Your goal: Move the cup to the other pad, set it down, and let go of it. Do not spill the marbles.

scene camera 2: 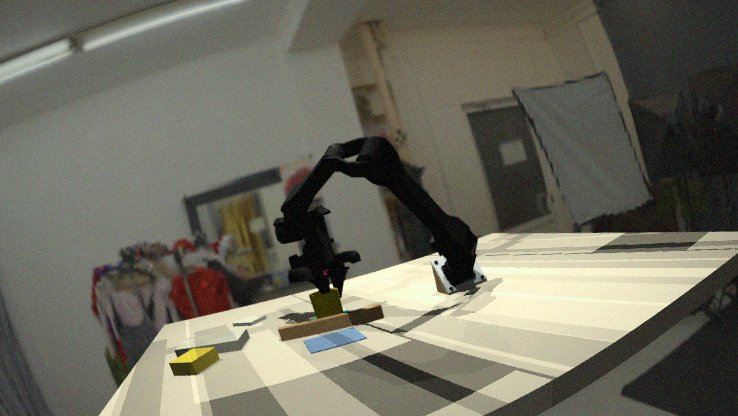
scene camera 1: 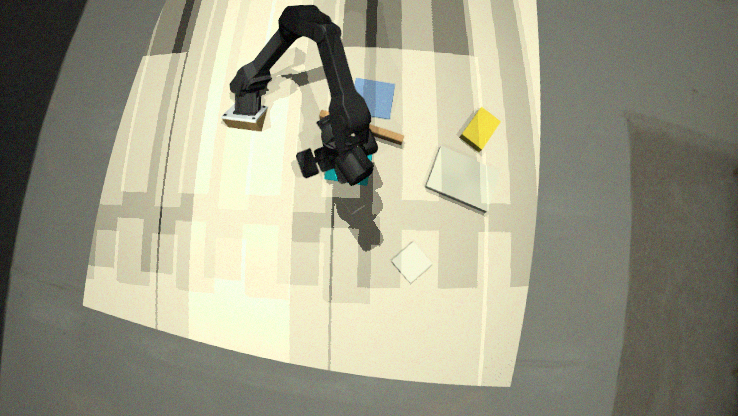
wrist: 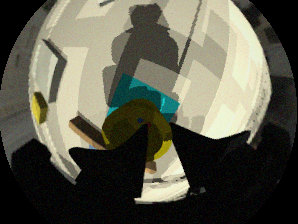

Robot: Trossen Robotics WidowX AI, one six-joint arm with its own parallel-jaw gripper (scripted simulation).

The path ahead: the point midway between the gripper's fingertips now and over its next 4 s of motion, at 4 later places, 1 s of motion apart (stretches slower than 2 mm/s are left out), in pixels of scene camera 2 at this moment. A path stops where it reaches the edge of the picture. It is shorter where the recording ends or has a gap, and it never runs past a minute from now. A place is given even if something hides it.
My gripper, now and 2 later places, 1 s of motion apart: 334, 300; 331, 288; 328, 276
